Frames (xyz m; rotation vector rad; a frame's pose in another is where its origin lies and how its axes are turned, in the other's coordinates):
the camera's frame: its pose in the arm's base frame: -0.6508 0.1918 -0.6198 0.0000 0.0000 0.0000
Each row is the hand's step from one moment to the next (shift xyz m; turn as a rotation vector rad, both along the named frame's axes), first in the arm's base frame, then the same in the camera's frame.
Working: the arm's base frame: its pose in the camera's frame: 0.6508 -0.1918 0.6198 0.0000 0.0000 0.0000

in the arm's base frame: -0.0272 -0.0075 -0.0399 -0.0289 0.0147 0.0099
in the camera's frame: -0.0272 -0.0075 -0.0399 -0.0289 0.0147 0.0099
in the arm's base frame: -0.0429 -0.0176 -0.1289 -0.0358 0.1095 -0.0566
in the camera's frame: -0.0429 -0.0176 -0.1289 -0.0358 0.1095 -0.0566
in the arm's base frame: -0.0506 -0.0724 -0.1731 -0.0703 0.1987 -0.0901
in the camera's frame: -0.0506 -0.0724 -0.1731 -0.0703 0.1987 -0.0901
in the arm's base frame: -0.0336 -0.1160 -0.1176 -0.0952 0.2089 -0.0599
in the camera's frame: -0.0336 -0.1160 -0.1176 -0.0952 0.2089 -0.0599
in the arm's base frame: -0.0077 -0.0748 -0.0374 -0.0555 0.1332 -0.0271
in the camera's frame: -0.0077 -0.0748 -0.0374 -0.0555 0.1332 -0.0271
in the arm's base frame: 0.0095 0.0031 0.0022 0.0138 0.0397 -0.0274
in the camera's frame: 0.0095 0.0031 0.0022 0.0138 0.0397 -0.0274
